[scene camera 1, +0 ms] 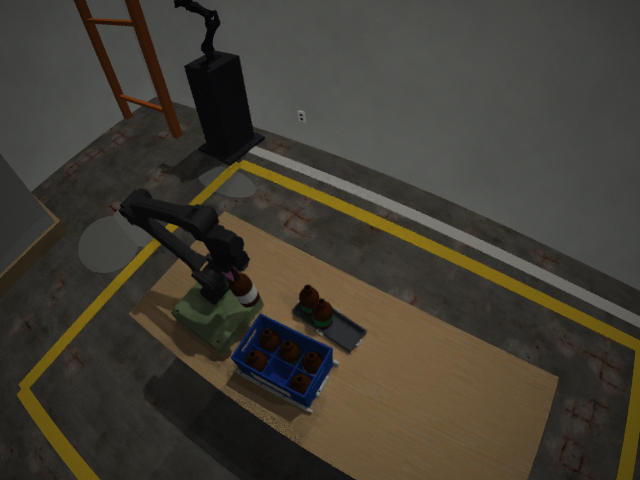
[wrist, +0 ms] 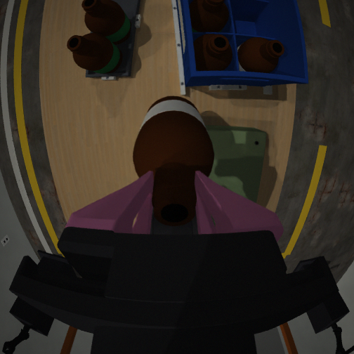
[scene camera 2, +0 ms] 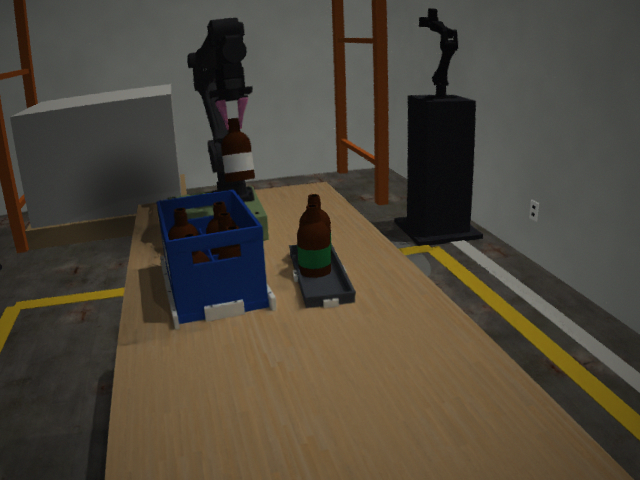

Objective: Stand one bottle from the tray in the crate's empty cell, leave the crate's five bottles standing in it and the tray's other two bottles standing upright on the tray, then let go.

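Seen in the pictures: gripper, fingertip midpoint: [scene camera 1: 235, 276] [scene camera 2: 234, 129]; arm's base at its link origin: [scene camera 1: 216, 288].
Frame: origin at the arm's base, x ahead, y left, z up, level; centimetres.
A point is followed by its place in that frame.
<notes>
My gripper [scene camera 2: 234, 122] {x 17.0, y 1.3, z 22.9 cm} [wrist: 173, 178] is shut on the neck of a white-banded brown bottle [scene camera 1: 245, 289] {x 20.9, y 0.7, z 19.8 cm} [scene camera 2: 236, 155] {x 21.6, y 1.2, z 17.2 cm} [wrist: 173, 142]. It holds this bottle nearly upright in the air, beside the arm's base and behind the crate in scene camera 2. The blue crate [scene camera 1: 272, 384] {x 42.8, y -16.4, z 2.8 cm} [scene camera 2: 219, 281] {x 54.1, y -5.8, z 0.2 cm} [wrist: 250, 79] stands on the table with five brown bottles in it. Its empty cell [scene camera 1: 279, 369] {x 38.4, y -9.4, z -6.6 cm} is the middle one of the row nearer the table's edge in scene camera 1. Two green-banded bottles [scene camera 1: 308, 298] {x 33.6, y 15.9, z 4.5 cm} [scene camera 1: 322, 313] {x 41.1, y 13.9, z 4.3 cm} stand upright at one end of the dark tray [scene camera 1: 353, 338] {x 53.1, y 16.1, z -7.0 cm} [scene camera 2: 338, 289] {x 50.0, y 18.7, z -7.0 cm} [wrist: 131, 61].
The arm's green base block [scene camera 1: 209, 322] {x 7.7, y -12.3, z -0.6 cm} [scene camera 2: 260, 217] {x 16.5, y 6.3, z -1.0 cm} [wrist: 245, 150] is below the held bottle. White brackets [scene camera 2: 224, 310] {x 55.3, y -5.5, z -5.7 cm} edge the crate's foot. A black pedestal [scene camera 1: 221, 103] [scene camera 2: 440, 165] with another arm, an orange frame [scene camera 1: 149, 67] [scene camera 2: 381, 103] and a grey box [scene camera 2: 98, 155] stand off the table.
</notes>
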